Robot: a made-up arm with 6 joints. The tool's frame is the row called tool. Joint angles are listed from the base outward.
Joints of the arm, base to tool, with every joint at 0 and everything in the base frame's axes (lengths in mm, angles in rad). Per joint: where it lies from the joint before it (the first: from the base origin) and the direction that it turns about. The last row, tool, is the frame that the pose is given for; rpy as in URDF.
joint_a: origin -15.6 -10.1 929 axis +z
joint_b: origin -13.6 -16.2 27 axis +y
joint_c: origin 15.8 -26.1 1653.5 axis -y
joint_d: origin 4.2 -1 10.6 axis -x
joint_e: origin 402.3 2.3 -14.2 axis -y
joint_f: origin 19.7 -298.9 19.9 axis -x
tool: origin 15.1 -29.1 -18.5 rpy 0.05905 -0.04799 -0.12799
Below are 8 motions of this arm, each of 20 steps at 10 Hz.
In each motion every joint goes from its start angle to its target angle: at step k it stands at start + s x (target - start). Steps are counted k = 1, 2, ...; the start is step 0. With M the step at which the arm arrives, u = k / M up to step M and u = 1 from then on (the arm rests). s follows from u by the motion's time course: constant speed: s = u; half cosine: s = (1 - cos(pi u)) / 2; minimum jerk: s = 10 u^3 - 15 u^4 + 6 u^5.
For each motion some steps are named. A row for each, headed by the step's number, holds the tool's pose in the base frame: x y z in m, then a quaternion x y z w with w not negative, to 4 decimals.
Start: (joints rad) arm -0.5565 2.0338 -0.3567 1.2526 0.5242 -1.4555
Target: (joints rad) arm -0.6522 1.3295 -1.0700 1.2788 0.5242 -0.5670
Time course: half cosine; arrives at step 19
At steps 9, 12, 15, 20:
9: 1.1359 -0.9697 0.1960 0.3928 0.7773 -0.0197 0.4910
12: 1.1316 -1.0092 0.4717 0.3512 0.7624 0.0577 0.5405
15: 1.1005 -1.0198 0.6923 0.3148 0.7444 0.1185 0.5769
20: 1.0738 -1.0172 0.8108 0.2940 0.7324 0.1510 0.5954

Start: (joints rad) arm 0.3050 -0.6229 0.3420 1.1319 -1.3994 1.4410
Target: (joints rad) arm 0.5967 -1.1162 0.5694 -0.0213 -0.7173 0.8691
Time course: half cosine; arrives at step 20
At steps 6, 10, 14, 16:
6: -0.9562 -0.6600 2.7221 -0.7180 0.1019 -0.1874 0.6625
10: -1.0507 -0.8812 2.5178 -0.5698 -0.1652 -0.1411 0.7926
14: -1.0801 -1.0710 2.2993 -0.3500 -0.4087 -0.0556 0.8411
16: -1.0791 -1.1320 2.2172 -0.2549 -0.4877 -0.0139 0.8348

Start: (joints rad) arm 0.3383 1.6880 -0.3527 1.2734 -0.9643 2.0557
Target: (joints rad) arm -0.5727 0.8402 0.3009 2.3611 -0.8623 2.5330
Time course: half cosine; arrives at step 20
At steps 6, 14, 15, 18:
6: 1.8386 0.1949 0.5217 0.4538 -0.0784 -0.7548 0.4672
14: 1.7863 -0.6279 1.6323 0.5781 -0.2461 -0.5155 0.5827
15: 1.7216 -0.6947 1.7406 0.5623 -0.2784 -0.4937 0.6021
18: 1.5650 -0.8066 1.9512 0.5115 -0.3471 -0.4549 0.6411

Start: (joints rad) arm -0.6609 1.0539 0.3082 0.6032 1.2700 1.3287
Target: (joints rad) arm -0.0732 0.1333 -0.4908 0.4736 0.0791 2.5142
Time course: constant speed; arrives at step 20
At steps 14, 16, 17, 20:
14: 0.9908 -0.5521 2.3690 -0.9401 -0.0108 0.1288 0.3156
16: 0.8851 -0.4656 2.4201 -0.9490 -0.0073 0.1819 0.2576
17: 0.8277 -0.4275 2.4404 -0.9511 -0.0076 0.2086 0.2275
20: 0.6416 -0.3366 2.4801 -0.9481 -0.0164 0.2880 0.1340

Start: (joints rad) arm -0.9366 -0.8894 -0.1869 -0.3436 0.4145 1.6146
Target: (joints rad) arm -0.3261 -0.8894 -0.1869 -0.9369 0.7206 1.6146
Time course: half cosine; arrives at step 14
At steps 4, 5, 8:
4: -0.8921 0.4252 2.2121 -0.5401 -0.2525 -0.6410 0.4833
5: -0.9049 0.3715 2.1983 -0.5069 -0.2823 -0.6370 0.5075
8: -0.9225 0.1935 2.1524 -0.3786 -0.3642 -0.6152 0.5879

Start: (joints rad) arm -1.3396 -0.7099 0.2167 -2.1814 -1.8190 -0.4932
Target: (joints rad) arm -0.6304 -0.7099 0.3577 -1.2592 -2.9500 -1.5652
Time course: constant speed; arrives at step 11
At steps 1, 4, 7, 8, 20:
1: -0.0652 0.6670 2.3905 0.4932 0.2569 0.3076 0.7721
4: -0.2575 0.5936 2.3796 0.4930 0.4906 0.1849 0.6943
7: -0.4346 0.4830 2.3876 0.4582 0.6602 0.0012 0.5952
8: -0.4883 0.4394 2.3940 0.4399 0.6987 -0.0698 0.5599
20: -0.6299 0.2927 2.4206 0.3692 0.7541 -0.2978 0.4543

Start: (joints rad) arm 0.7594 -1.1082 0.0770 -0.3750 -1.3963 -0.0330
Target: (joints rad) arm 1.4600 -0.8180 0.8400 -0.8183 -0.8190 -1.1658
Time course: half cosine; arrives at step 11
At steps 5, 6, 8, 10, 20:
5: -0.3141 -1.1162 2.2530 0.3287 0.1495 0.6492 0.6695
6: -0.2087 -1.1091 2.3257 0.3988 0.1871 0.6988 0.5636
8: -0.0318 -1.0743 2.4540 0.4809 0.2791 0.7600 0.3366
10: 0.0651 -1.0428 2.5273 0.4979 0.3427 0.7745 0.1866
20: 0.0776 -1.0381 2.5369 0.4982 0.3514 0.7750 0.1661

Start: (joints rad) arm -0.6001 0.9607 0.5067 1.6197 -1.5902 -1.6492
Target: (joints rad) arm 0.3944 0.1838 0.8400 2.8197 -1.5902 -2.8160
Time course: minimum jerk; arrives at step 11
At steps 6, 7, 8, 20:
6: 1.1519 0.0684 2.7074 0.0885 -0.5826 -0.5478 0.5938
7: 0.8958 0.2584 2.8283 0.1780 -0.7062 -0.3918 0.5623
8: 0.6666 0.3490 2.9017 0.2450 -0.7805 -0.2628 0.5115
20: 0.4300 0.3819 2.9551 0.3026 -0.8338 -0.1369 0.4409

